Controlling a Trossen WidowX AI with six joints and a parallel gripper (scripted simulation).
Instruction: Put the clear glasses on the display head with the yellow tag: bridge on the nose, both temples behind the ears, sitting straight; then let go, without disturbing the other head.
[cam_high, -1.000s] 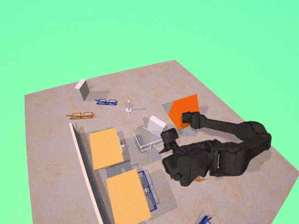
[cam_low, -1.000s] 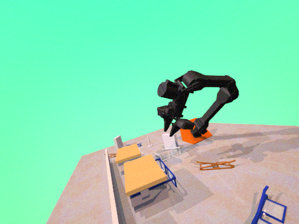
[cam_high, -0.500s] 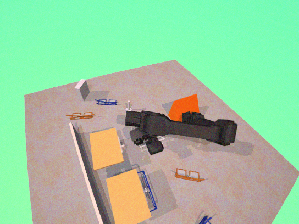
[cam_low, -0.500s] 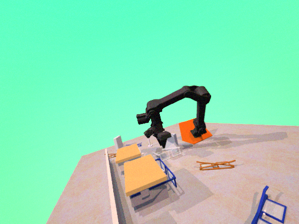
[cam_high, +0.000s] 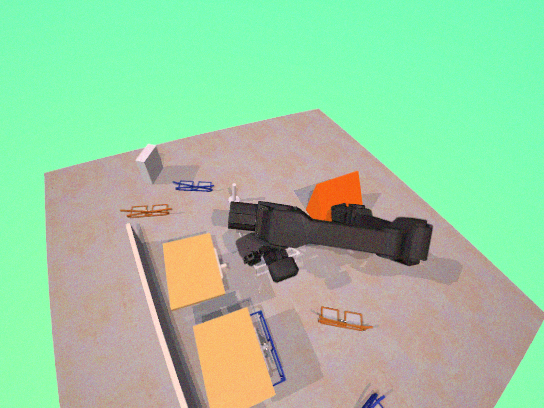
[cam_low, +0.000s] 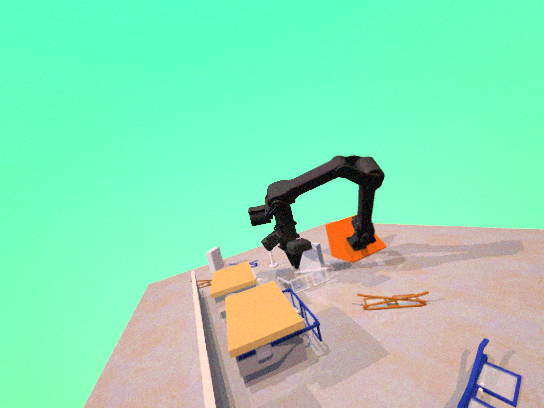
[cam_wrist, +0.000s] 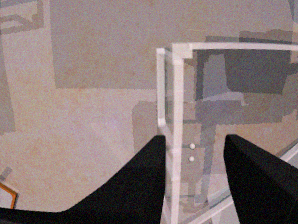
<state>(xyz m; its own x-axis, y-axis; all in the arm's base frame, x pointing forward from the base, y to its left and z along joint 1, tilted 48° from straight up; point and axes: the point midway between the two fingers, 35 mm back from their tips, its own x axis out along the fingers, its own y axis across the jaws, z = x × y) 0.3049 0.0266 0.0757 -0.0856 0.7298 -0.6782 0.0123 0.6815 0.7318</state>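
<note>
My gripper tip is now 270 mm to the left of the white peg, 50 mm above it and 10 mm short of it. The rest, counted from my gripper tip: long white rail (290 mm ahead, 100 mm to the left, 20 mm below).
</note>
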